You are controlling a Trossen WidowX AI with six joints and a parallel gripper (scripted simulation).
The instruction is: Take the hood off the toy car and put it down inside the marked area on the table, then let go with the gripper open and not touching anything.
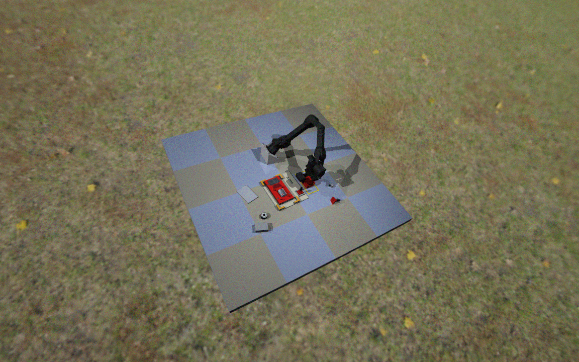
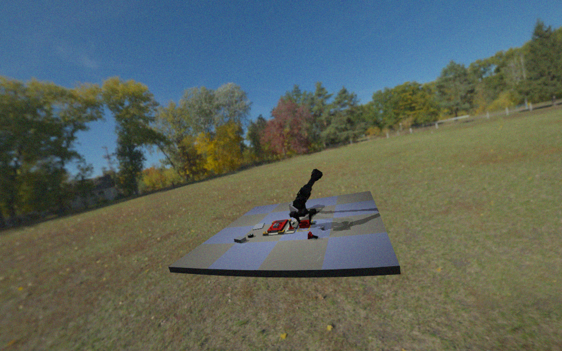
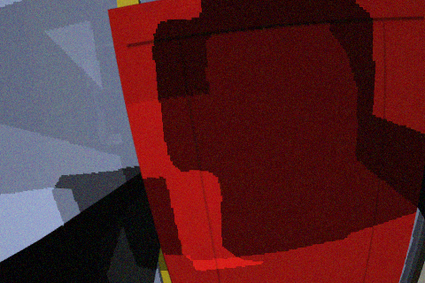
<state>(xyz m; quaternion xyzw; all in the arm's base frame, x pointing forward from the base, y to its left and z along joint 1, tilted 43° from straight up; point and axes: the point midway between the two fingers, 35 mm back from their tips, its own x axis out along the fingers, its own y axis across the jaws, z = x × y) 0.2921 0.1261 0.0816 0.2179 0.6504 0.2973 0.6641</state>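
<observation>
The hood is 10 mm above my gripper tip. The rest, counted from my gripper tip: grey plate 410 mm to the right, 40 mm behind, 10 mm below; then wheel 380 mm to the right, 150 mm ahead.
</observation>
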